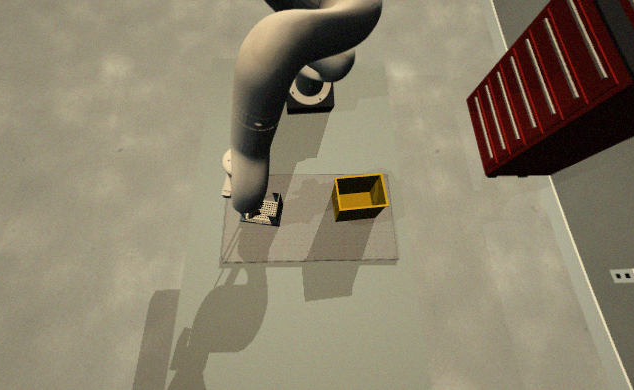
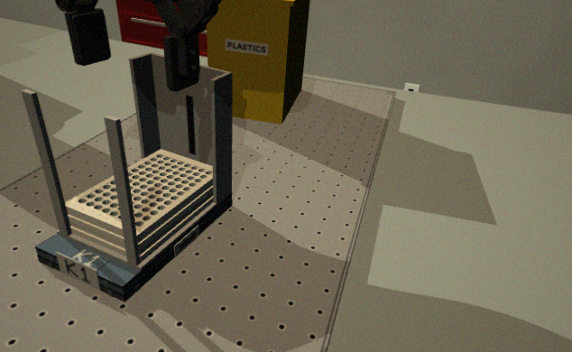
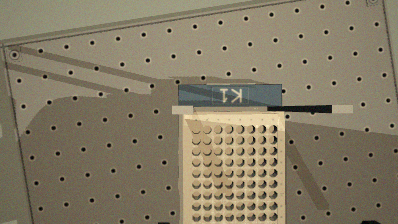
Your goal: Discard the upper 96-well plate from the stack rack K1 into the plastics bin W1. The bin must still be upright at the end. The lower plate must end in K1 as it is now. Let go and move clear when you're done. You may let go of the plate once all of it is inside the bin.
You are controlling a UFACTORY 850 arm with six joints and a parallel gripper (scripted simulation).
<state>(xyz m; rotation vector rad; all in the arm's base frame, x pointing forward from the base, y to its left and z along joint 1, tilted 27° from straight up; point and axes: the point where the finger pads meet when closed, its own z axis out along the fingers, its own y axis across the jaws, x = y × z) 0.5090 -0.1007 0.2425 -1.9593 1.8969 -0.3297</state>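
The 96-well plate is 120 mm below my hand. Also, from my hand: yellow plastics bin W1: 110 mm behind, 360 mm to the left, 80 mm below; then back wall: 70 mm to the left, 80 mm below.
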